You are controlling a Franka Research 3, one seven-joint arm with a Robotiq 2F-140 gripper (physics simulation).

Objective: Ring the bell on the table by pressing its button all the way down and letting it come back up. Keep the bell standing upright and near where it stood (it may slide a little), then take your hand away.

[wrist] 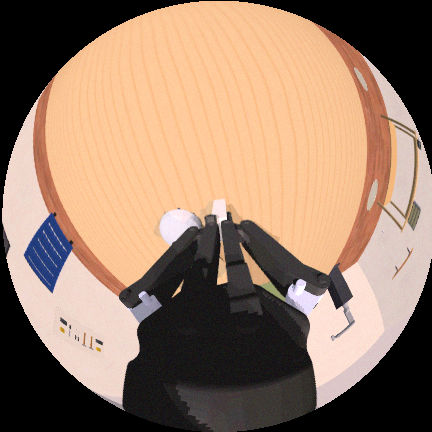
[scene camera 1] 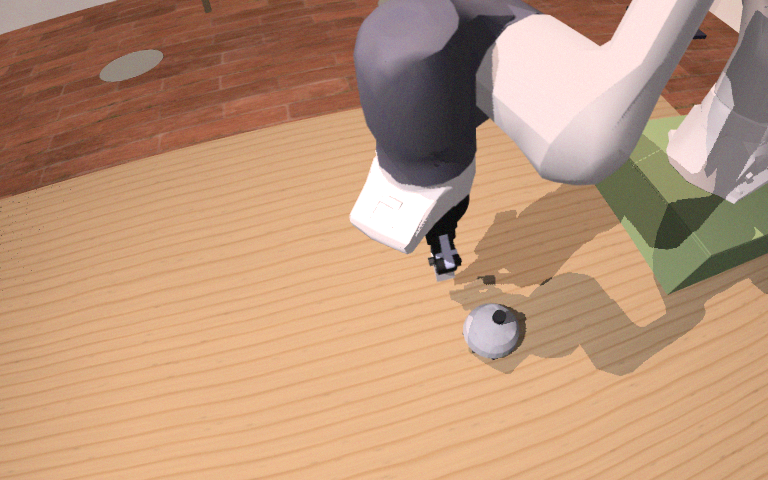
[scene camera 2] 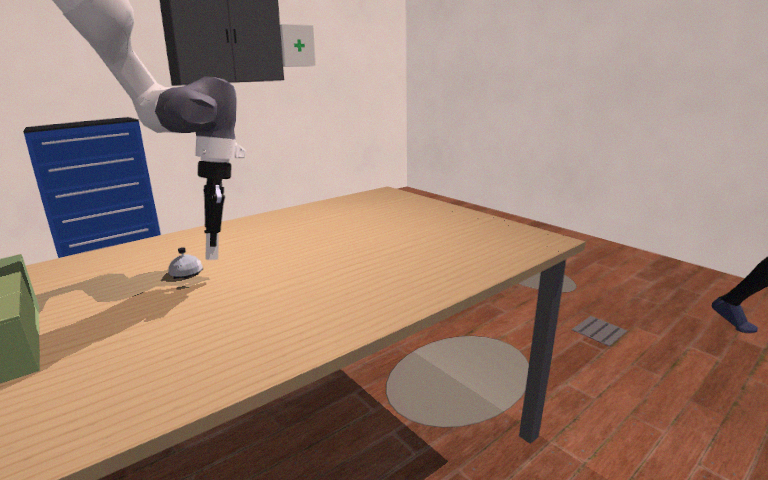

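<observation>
A silver dome bell (scene camera 1: 488, 338) (scene camera 2: 185, 267) (wrist: 176, 226) stands upright on the wooden table (scene camera 1: 169, 339) (scene camera 2: 339, 283) (wrist: 200, 100). Its black button (scene camera 1: 498, 316) (scene camera 2: 181, 250) sticks up on top; in the wrist view the button does not show, and a finger linkage covers part of the bell's edge. My gripper (scene camera 1: 445, 276) (scene camera 2: 211, 250) (wrist: 220, 207) is shut and empty, pointing down, low over the table. Its tips are beside the bell and apart from it: up and left of it in scene camera 1, right of it in scene camera 2 and in the wrist view.
A green block (scene camera 1: 690, 220) (scene camera 2: 19, 339) carries the arm's base at the right in scene camera 1. A blue drawer cabinet (scene camera 2: 96, 176) stands beyond the table, and a dark cabinet (scene camera 2: 198, 45) hangs on the wall. The arm's shadow falls around the bell.
</observation>
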